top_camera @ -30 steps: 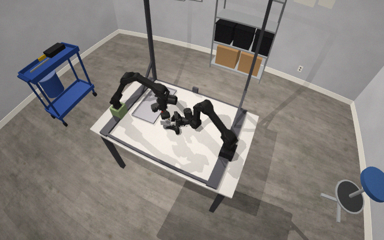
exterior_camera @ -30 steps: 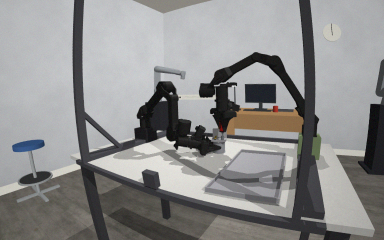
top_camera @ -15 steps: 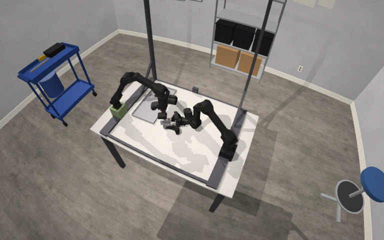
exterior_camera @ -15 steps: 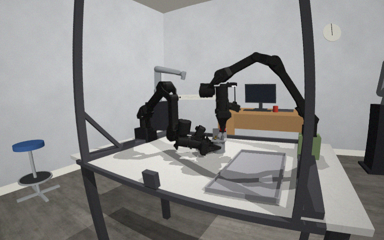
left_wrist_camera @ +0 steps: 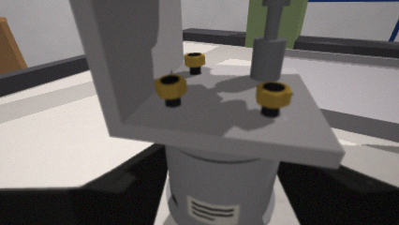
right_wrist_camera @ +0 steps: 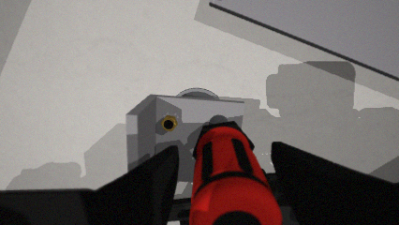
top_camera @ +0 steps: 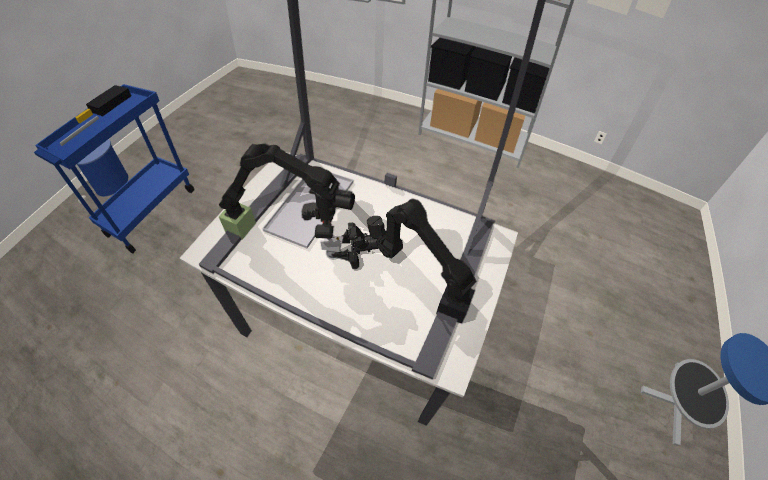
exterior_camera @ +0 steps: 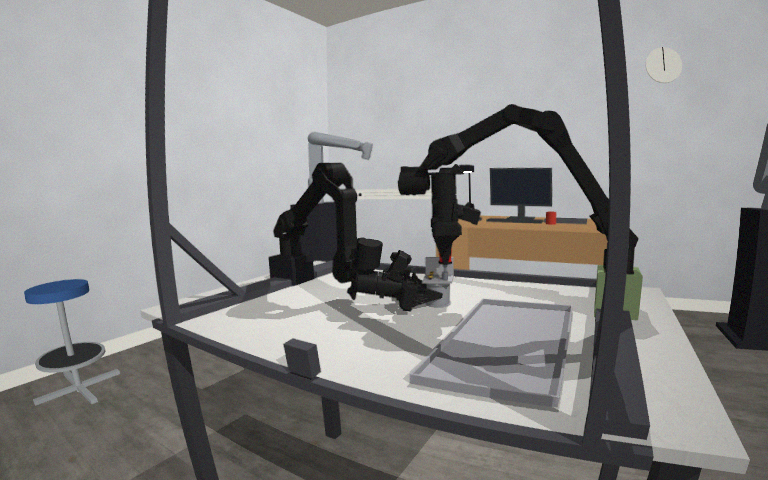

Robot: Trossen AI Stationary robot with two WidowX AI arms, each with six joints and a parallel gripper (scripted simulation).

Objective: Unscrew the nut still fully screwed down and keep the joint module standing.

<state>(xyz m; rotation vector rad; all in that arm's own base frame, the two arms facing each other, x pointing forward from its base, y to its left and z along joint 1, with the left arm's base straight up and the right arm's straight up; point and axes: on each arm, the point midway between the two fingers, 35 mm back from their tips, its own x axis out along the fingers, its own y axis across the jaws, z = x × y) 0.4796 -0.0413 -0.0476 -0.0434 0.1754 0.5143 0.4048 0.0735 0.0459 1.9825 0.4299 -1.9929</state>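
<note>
Right now the red-handled nut driver is 3 cm below my right hand. The rest, counted from my right hand: l-shaped bracket: 1 cm ahead, 2 cm to the left, 7 cm below; then grey joint module: 1 cm ahead, 2 cm to the left, 11 cm below; then shallow grey tray: 17 cm behind, 19 cm to the right, 14 cm below.
Now: the grey joint module 1 cm ahead of my left hand and 3 cm to the right of it. The rest, counted from my left hand: l-shaped bracket: 1 cm ahead, 3 cm to the right, 4 cm above; then red-handled nut driver: 5 cm to the right, 8 cm above; then shallow grey tray: 17 cm behind, 24 cm to the right, 3 cm below.
</note>
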